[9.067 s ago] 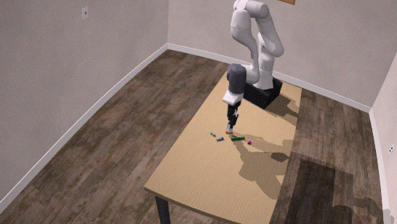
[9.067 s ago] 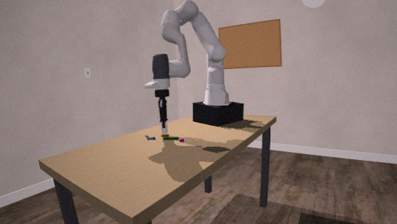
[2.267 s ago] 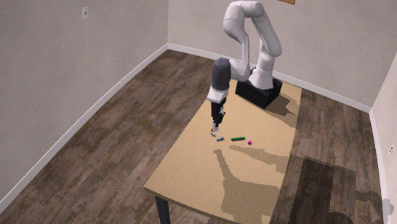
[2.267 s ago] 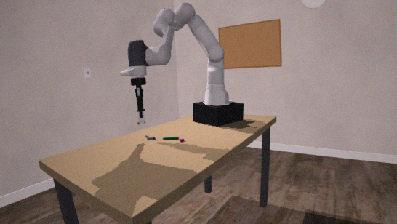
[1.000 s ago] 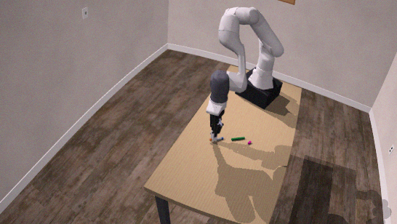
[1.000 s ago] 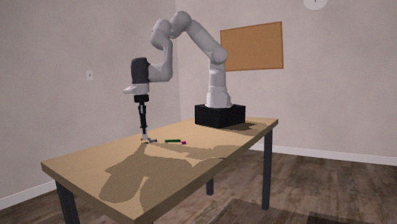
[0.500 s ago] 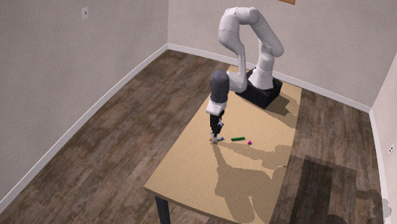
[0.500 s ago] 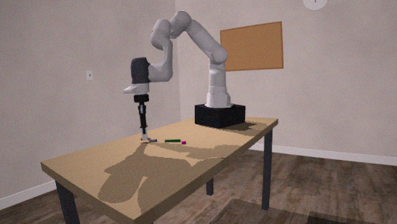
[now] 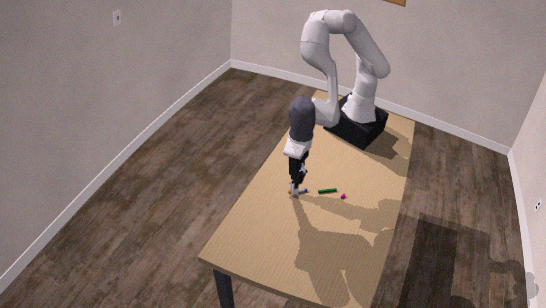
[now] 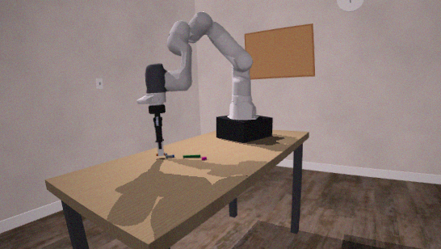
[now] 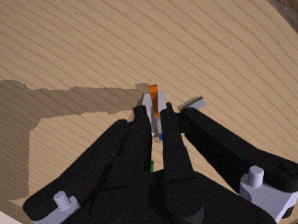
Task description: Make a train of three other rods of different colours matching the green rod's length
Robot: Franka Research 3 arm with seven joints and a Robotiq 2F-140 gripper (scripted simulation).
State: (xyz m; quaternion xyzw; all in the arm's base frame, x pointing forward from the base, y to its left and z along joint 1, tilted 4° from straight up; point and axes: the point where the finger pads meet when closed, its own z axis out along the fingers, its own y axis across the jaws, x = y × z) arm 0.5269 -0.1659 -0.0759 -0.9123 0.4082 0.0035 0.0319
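Right now the orange rod is 30 mm below my hand. The rest, counted from my hand: magenta rod 200 mm to the left, 60 mm behind, 40 mm below; then green rod 130 mm to the left, 70 mm behind, 40 mm below; then blue rod 40 mm to the left, 40 mm below, 40 mm behind.
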